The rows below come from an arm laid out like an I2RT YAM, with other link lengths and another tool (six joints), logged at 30 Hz.
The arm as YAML. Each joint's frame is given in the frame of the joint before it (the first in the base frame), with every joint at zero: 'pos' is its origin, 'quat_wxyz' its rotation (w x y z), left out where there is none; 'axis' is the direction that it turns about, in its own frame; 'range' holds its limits. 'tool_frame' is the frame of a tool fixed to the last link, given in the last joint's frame.
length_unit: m
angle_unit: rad
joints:
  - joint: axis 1
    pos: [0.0, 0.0, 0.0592]
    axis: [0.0, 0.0, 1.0]
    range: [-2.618, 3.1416]
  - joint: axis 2
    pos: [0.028, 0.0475, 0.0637]
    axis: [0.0, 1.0, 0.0]
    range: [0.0, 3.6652]
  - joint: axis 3
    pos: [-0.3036, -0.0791, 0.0]
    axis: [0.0, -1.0, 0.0]
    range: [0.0, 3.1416]
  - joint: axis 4
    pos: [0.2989, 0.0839, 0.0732]
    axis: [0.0, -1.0, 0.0]
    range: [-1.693, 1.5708]
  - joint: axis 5
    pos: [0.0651, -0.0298, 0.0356]
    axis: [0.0, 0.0, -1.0]
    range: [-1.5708, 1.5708]
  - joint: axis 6
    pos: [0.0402, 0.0, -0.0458]
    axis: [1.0, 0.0, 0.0]
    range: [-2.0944, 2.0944]
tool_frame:
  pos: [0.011, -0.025, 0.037]
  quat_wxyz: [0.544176, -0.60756, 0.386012, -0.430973]
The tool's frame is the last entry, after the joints.
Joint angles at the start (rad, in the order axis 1, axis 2, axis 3, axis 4, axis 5, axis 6):
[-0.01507 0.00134 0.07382 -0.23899 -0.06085 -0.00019]
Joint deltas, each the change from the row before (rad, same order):
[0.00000 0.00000 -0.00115 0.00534 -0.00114 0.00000]
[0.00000 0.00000 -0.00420 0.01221 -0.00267 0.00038]
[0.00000 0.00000 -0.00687 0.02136 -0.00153 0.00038]
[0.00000 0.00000 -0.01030 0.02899 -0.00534 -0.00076]
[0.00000 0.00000 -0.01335 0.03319 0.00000 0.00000]
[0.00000 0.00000 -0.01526 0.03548 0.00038 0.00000]
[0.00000 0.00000 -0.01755 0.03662 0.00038 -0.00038]
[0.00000 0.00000 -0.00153 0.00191 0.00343 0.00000]
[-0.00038 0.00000 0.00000 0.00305 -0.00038 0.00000]
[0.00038 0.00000 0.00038 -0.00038 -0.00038 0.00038]
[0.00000 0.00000 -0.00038 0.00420 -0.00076 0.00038]
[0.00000 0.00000 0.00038 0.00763 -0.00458 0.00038]
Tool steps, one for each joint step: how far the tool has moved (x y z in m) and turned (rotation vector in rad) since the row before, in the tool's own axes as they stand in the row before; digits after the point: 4 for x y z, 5 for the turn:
[0.0000 -0.0002 0.0001 0.00396 -0.00067 -0.00166]
[0.0000 0.0002 0.0005 0.00773 -0.00178 -0.00284]
[0.0001 0.0002 0.0006 0.01353 0.00006 -0.00534]
[0.0000 0.0006 0.0010 0.01737 -0.00327 -0.00825]
[0.0003 0.0014 0.0010 0.01810 0.00218 -0.00784]
[0.0003 0.0020 0.0011 0.01840 0.00259 -0.00797]
[0.0002 0.0028 0.0012 0.01723 0.00247 -0.00787]
[0.0001 0.0004 0.0000 -0.00001 0.00345 -0.00002]
[0.0000 -0.0004 -0.0001 0.00280 0.00034 -0.00117]
[-0.0001 -0.0001 0.0000 0.00020 -0.00075 0.00031]
[0.0000 -0.0003 0.0000 0.00369 -0.00034 -0.00117]
[-0.0002 -0.0011 -0.0001 0.00791 -0.00368 -0.00297]

